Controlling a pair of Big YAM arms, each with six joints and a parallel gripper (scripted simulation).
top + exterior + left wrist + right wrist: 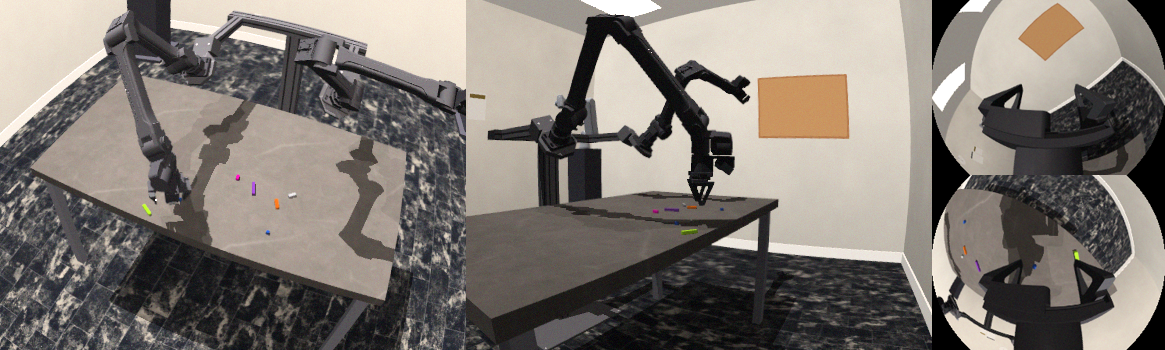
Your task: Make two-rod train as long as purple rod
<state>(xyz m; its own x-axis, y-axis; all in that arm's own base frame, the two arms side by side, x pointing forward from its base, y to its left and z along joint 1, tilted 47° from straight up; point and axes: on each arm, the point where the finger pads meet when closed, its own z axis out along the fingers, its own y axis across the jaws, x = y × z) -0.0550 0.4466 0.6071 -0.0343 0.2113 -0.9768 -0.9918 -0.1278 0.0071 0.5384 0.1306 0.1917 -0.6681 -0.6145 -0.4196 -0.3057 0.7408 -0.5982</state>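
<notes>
Right now the lime rod is 9 cm to the right of my right hand, 8 cm below it and 1 cm ahead of it. The rest, counted from my right hand: purple rod (23 cm to the left, 23 cm behind, 8 cm below); orange rod (33 cm to the left, 18 cm behind, 8 cm below); magenta rod (26 cm behind, 16 cm to the left, 8 cm below).
</notes>
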